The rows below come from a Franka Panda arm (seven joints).
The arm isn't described. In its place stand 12 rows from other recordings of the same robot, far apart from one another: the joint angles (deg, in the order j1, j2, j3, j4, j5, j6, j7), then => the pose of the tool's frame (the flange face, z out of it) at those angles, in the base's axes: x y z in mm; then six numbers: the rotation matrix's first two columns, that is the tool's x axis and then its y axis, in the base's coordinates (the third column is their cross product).
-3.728, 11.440, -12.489, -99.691, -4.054, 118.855, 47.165 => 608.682 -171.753 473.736 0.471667 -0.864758 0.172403 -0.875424 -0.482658 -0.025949
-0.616, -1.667, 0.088, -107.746, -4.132, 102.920, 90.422 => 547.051 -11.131 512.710 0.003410 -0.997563 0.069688 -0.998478 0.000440 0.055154
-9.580, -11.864, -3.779, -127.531, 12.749, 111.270, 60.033 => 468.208 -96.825 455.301 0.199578 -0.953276 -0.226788 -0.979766 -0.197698 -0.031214
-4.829, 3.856, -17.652, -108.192, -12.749, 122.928, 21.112 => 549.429 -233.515 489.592 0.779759 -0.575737 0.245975 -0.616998 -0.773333 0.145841
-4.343, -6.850, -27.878, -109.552, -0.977, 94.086, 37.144 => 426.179 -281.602 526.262 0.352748 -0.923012 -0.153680 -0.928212 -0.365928 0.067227
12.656, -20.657, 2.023, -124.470, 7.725, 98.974, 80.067 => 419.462 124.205 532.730 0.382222 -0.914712 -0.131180 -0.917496 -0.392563 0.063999
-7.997, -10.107, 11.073, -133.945, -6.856, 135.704, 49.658 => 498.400 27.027 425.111 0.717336 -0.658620 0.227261 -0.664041 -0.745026 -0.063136
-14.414, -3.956, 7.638, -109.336, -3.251, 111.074, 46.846 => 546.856 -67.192 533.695 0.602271 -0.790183 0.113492 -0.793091 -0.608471 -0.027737
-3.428, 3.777, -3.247, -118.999, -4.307, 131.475, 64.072 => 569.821 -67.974 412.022 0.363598 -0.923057 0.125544 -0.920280 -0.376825 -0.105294
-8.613, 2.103, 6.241, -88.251, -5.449, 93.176, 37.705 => 570.703 -34.534 623.892 0.764782 -0.637308 0.094589 -0.642669 -0.764999 0.041882
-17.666, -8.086, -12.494, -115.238, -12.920, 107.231, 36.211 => 436.945 -278.771 515.702 0.467807 -0.877831 0.102809 -0.879499 -0.450852 0.152364
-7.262, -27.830, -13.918, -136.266, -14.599, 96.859, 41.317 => 347.399 -167.263 479.915 0.536296 -0.840746 -0.074384 -0.809727 -0.537368 0.235749
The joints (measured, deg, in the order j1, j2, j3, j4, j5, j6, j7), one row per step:
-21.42 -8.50 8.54 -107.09 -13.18 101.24 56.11
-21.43 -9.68 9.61 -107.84 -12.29 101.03 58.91
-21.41 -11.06 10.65 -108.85 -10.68 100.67 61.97
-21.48 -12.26 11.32 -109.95 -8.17 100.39 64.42
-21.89 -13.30 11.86 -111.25 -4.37 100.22 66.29
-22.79 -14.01 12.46 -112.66 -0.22 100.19 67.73
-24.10 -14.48 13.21 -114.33 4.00 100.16 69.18
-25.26 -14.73 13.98 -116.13 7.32 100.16 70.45
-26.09 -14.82 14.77 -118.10 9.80 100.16 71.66
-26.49 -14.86 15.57 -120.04 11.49 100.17 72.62
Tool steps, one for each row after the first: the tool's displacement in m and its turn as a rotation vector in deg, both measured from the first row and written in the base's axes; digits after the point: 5 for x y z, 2 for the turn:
-0.00339 0.01309 0.00336 0.46 -0.99 -1.87
-0.00831 0.02750 0.00556 1.61 -1.89 -4.15
-0.01336 0.03872 0.00520 3.74 -2.53 -6.43
-0.01834 0.04751 0.00167 7.20 -2.89 -8.84
-0.02233 0.05271 -0.00518 11.05 -2.84 -11.38
-0.02604 0.05554 -0.01591 14.98 -2.28 -14.35
-0.02928 0.05802 -0.02916 18.06 -1.22 -16.97
-0.03249 0.06184 -0.04495 20.32 0.33 -19.18
-0.03573 0.06796 -0.06080 21.77 2.10 -20.62

